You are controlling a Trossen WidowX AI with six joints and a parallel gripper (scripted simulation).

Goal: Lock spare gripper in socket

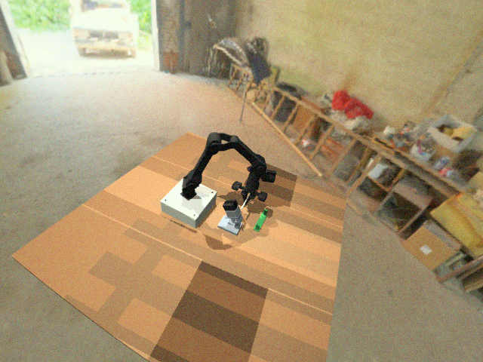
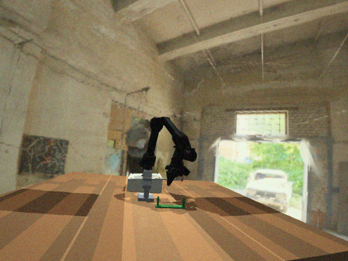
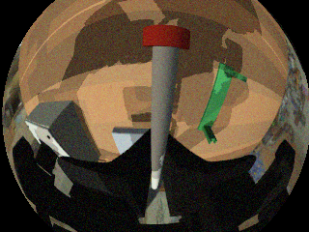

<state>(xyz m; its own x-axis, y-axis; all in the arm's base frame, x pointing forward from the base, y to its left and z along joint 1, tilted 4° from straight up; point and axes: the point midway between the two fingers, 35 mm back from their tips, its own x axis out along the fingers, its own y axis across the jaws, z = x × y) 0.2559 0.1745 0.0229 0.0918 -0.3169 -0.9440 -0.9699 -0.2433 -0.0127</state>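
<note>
The socket is 11 cm to the right of my gripper tip, 3 cm below it and 1 cm ahead of it. Also, from my gripper tip: green cradle (11 cm ahead, 6 cm below, 2 cm to the left); spare gripper (12 cm to the right, 4 cm above).
</note>
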